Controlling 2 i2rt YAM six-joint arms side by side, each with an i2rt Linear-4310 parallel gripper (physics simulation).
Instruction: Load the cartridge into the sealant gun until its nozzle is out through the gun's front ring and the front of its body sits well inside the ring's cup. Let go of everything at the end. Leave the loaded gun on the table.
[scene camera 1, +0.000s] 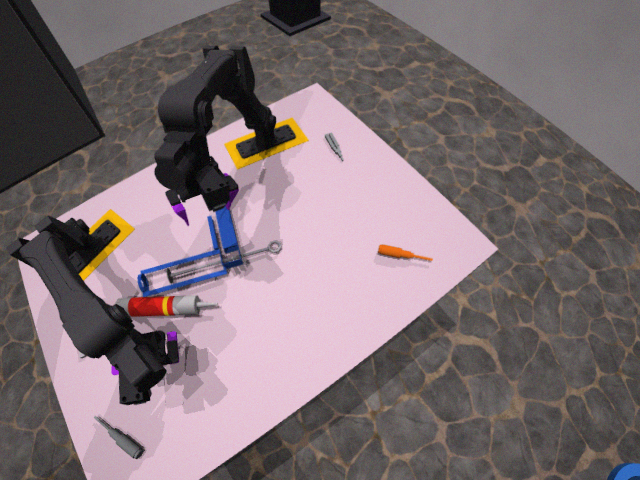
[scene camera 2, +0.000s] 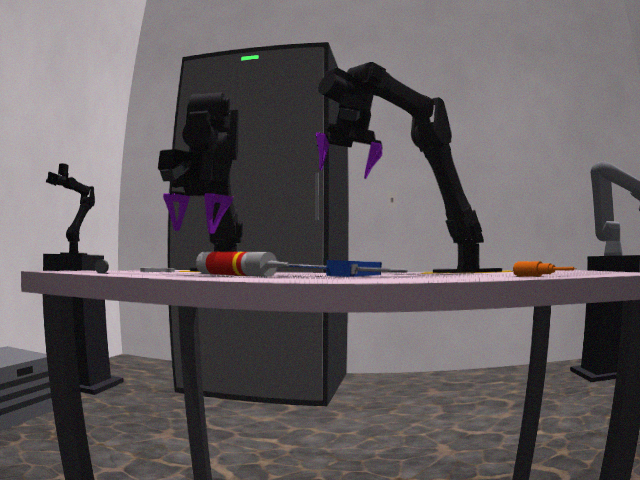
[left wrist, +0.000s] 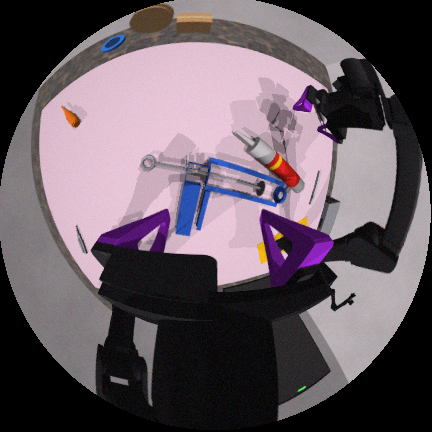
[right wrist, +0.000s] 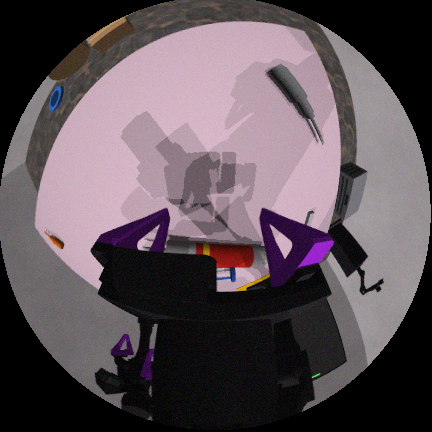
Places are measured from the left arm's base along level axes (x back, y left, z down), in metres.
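Where they show: left gripper, fingertip midpoint: (scene camera 1: 208, 216) (scene camera 2: 342, 173) (left wrist: 214, 213) (right wrist: 137, 340); right gripper, fingertip midpoint: (scene camera 2: 193, 232) (left wrist: 306, 118) (right wrist: 214, 212); left arm's base at its link origin: (scene camera 1: 266, 142); right arm's base at its link origin: (scene camera 1: 91, 249) (left wrist: 284, 240).
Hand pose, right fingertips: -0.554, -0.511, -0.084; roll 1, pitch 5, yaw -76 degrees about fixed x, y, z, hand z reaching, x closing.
Observation:
Each offset is from my right fingertips to the top centre of the thing, as dx, dy, dz. "pt": to the spot under its first point.
The blue sealant gun (scene camera 1: 226, 229) (scene camera 2: 351, 268) (left wrist: 187, 207) lies on the table, its front ring @[pt +0.243, +0.001, +0.073] (scene camera 1: 143, 282) (left wrist: 279, 194) (right wrist: 233, 274) at the left end in scene camera 1. Its grey rod runs through the frame. The red, yellow and grey cartridge @[+0.140, +0.047, +0.034] (scene camera 1: 149, 306) (scene camera 2: 222, 262) (left wrist: 290, 174) (right wrist: 235, 255) lies outside the gun beside the ring end; its nozzle points right in scene camera 1. My left gripper (scene camera 1: 207, 215) (scene camera 2: 343, 174) (left wrist: 214, 213) is open and empty, high above the gun's handle side. My right gripper (scene camera 1: 143, 352) (scene camera 2: 194, 231) (left wrist: 306, 118) (right wrist: 214, 212) is open and empty, above the table near the cartridge.
An orange screwdriver-like tool @[-0.024, +0.675, +0.057] (scene camera 1: 395, 251) (scene camera 2: 527, 268) (left wrist: 73, 119) lies far to the right in scene camera 1. A dark grey tool @[-0.100, -0.172, +0.057] (scene camera 1: 126, 443) (right wrist: 290, 87) lies at the lower left there. A small grey tool @[+0.417, +0.702, +0.074] (scene camera 1: 333, 143) (left wrist: 81, 240) lies near the left arm's base.

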